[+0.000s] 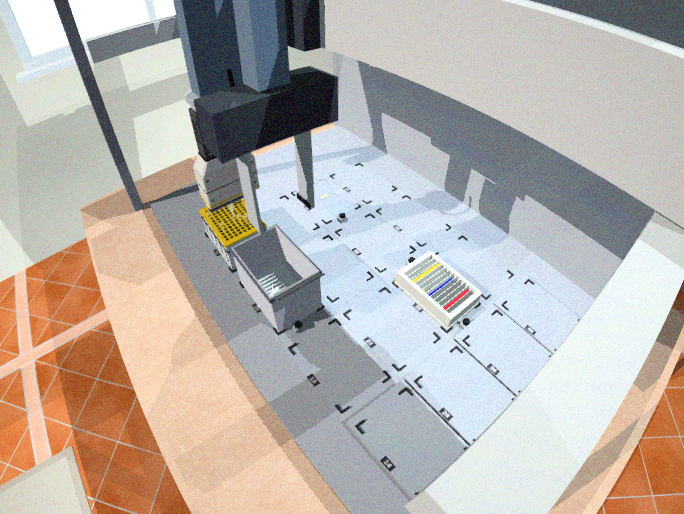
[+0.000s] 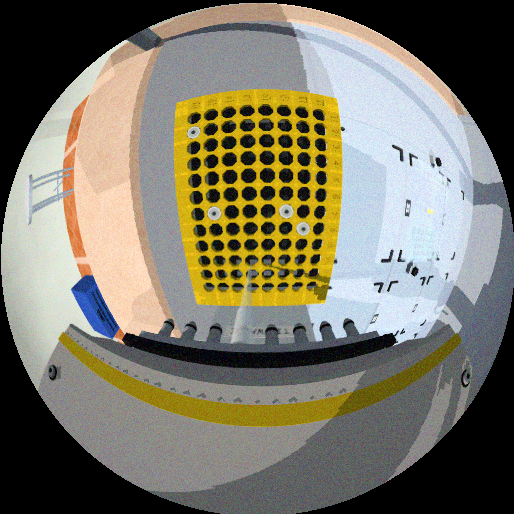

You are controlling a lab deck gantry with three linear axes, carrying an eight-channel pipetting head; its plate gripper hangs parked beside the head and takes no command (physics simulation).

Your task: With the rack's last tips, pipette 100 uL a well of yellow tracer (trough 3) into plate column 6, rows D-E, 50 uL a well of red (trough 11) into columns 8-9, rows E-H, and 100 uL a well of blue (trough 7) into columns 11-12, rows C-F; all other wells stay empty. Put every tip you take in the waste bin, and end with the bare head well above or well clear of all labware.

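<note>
The pipetting head (image 1: 223, 182) (image 2: 250, 372) is over the far end of the yellow tip rack (image 1: 228, 242) (image 2: 333, 200). A translucent tip (image 2: 245, 305) hangs from one middle nozzle; the other nozzles look bare. The rack holds several scattered tips, such as a pale tip (image 2: 193, 132) near a corner. The grey waste bin (image 1: 304, 301) holds white tips. The white trough rack (image 1: 403, 280) has yellow (image 1: 426, 273), blue (image 1: 441, 286) and red (image 1: 456, 299) troughs. The clear plate is faint, with yellow wells (image 1: 324, 196) (image 2: 430, 211). The parked plate gripper (image 1: 283, 216) is open and empty.
The bin stands right in front of the tip rack. The gripper's two long paddles hang low beside the head, one near the bin's back edge. Dark posts, such as one post (image 1: 342, 216), stand on the deck. A blue box (image 2: 95, 306) is beyond the deck edge.
</note>
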